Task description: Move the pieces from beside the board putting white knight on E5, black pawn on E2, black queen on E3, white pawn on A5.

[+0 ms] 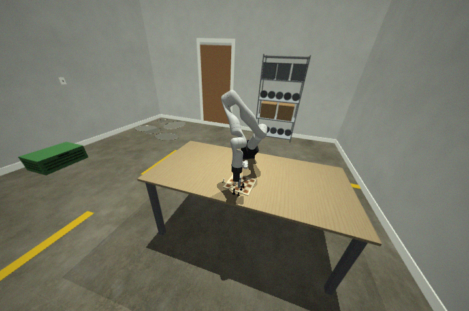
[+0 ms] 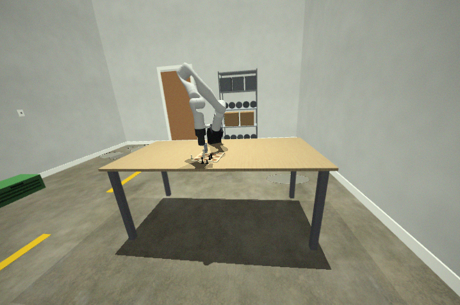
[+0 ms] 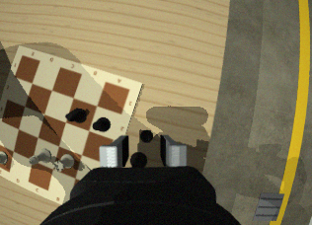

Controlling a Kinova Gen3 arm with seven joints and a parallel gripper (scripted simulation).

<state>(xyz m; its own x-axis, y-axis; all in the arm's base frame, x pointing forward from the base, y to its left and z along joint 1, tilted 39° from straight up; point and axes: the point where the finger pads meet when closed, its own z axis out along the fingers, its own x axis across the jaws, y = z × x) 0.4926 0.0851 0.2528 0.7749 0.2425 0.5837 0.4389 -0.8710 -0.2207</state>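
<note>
My gripper is now 100 mm above the black pawn. From my hand the other things lie so: chessboard: 130 mm behind, 60 mm to the right, 110 mm below; then black queen: 10 mm ahead, 40 mm to the right, 80 mm below; then white pawn: 60 mm behind, 190 mm to the right, 100 mm below.
</note>
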